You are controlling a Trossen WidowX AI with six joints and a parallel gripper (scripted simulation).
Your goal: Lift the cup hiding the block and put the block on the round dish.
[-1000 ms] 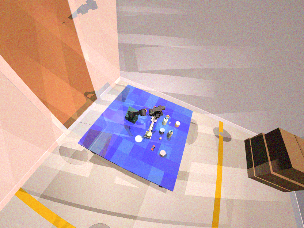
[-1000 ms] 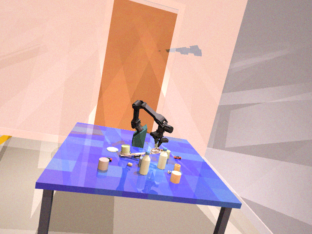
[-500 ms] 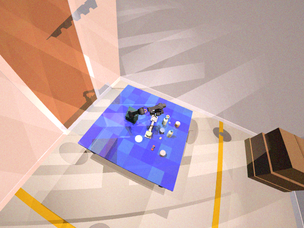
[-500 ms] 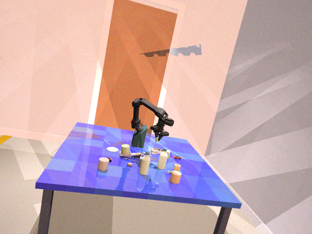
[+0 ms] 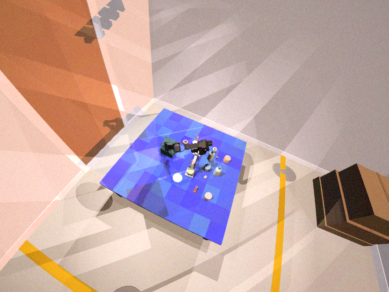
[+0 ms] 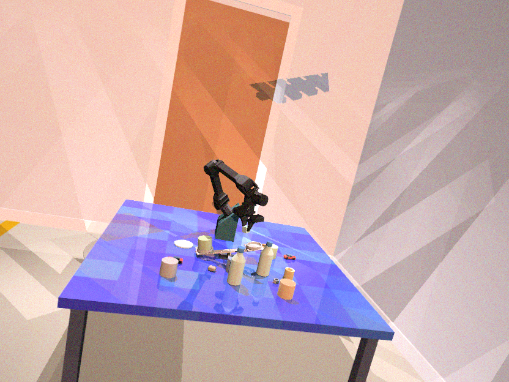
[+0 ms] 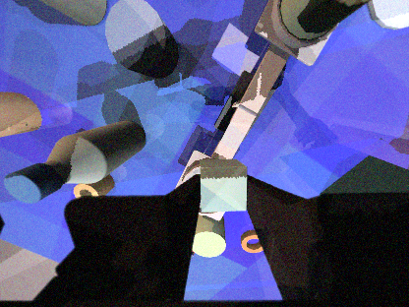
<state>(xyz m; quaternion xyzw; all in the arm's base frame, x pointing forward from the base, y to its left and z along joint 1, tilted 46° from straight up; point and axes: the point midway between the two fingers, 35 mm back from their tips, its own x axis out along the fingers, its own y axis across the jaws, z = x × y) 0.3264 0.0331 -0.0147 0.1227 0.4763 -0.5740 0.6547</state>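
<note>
My gripper tip is now 210 mm to the left of the olive cup, 100 mm above it and 10 mm past it. Round my gripper tip: balance (140 mm below, 60 mm to the right, 10 mm behind); round white dish (290 mm to the right, 160 mm below, 120 mm behind); balance beam (130 mm below, 60 mm to the right, 20 mm behind).
</note>
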